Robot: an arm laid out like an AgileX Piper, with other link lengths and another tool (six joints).
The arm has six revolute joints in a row. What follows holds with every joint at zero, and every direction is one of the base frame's. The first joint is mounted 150.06 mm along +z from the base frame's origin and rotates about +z. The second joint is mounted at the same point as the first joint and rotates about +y. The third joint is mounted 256.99 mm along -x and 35.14 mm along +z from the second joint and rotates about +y. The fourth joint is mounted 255.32 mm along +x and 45.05 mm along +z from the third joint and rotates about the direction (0.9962, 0, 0.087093). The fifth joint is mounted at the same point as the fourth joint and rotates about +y. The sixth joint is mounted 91.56 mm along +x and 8.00 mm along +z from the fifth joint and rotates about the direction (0.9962, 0, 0.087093). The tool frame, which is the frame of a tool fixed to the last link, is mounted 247.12 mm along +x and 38.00 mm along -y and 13.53 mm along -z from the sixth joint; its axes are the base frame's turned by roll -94.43, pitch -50.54 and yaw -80.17 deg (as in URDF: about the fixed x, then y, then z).
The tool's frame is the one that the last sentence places.
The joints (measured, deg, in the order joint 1, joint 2, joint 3, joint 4, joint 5, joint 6), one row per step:
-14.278 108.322 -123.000 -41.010 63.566 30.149
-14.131 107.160 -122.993 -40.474 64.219 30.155
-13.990 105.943 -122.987 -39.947 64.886 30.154
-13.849 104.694 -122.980 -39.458 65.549 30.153
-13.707 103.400 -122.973 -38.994 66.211 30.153
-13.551 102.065 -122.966 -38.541 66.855 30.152
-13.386 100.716 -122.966 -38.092 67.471 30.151
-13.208 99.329 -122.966 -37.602 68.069 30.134
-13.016 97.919 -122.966 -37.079 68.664 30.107
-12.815 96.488 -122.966 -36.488 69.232 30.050
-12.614 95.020 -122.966 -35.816 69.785 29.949
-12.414 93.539 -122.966 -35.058 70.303 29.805
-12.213 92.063 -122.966 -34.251 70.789 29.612
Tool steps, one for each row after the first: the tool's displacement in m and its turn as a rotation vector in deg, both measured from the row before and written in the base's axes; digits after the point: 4 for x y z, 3 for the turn. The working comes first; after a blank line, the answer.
Tool pose at each row, in the base's axes (x y z in m, rotation vector in deg; the steps are taken from these numbers as rounded here):
0.4566 -0.3473 0.3063 118.446 -97.316 72.898
0.4524 -0.3433 0.3129 118.394 -98.173 73.603
0.4477 -0.3393 0.3197 118.321 -99.029 74.360
0.4429 -0.3354 0.3269 118.220 -99.851 75.169
0.4377 -0.3315 0.3344 118.096 -100.654 76.044
0.4324 -0.3275 0.3422 117.981 -101.423 77.002
0.4272 -0.3234 0.3500 117.885 -102.157 78.029
0.4219 -0.3189 0.3580 117.851 -102.870 79.122
0.4166 -0.3142 0.3659 117.875 -103.567 80.247
0.4115 -0.3090 0.3737 118.003 -104.231 81.418
0.4063 -0.3036 0.3814 118.237 -104.861 82.634
0.4014 -0.2977 0.3890 118.596 -105.440 83.890
0.3966 -0.2917 0.3965 -118.149 105.122 -84.513

-0.0042 0.0040 0.0066 0.471 -0.804 -0.070
-0.0047 0.0040 0.0068 0.458 -0.837 -0.067
-0.0048 0.0039 0.0072 0.419 -0.858 -0.061
-0.0052 0.0039 0.0075 0.393 -0.894 -0.052
-0.0053 0.0040 0.0078 0.371 -0.939 -0.015
-0.0052 0.0041 0.0078 0.355 -0.975 0.025
-0.0053 0.0045 0.0080 0.369 -1.017 0.091
-0.0053 0.0047 0.0079 0.388 -1.037 0.146
-0.0051 0.0052 0.0078 0.416 -1.064 0.237
-0.0052 0.0054 0.0077 0.443 -1.090 0.329
-0.0049 0.0059 0.0076 0.467 -1.108 0.435
-0.0048 0.0060 0.0075 0.456 -1.095 0.525

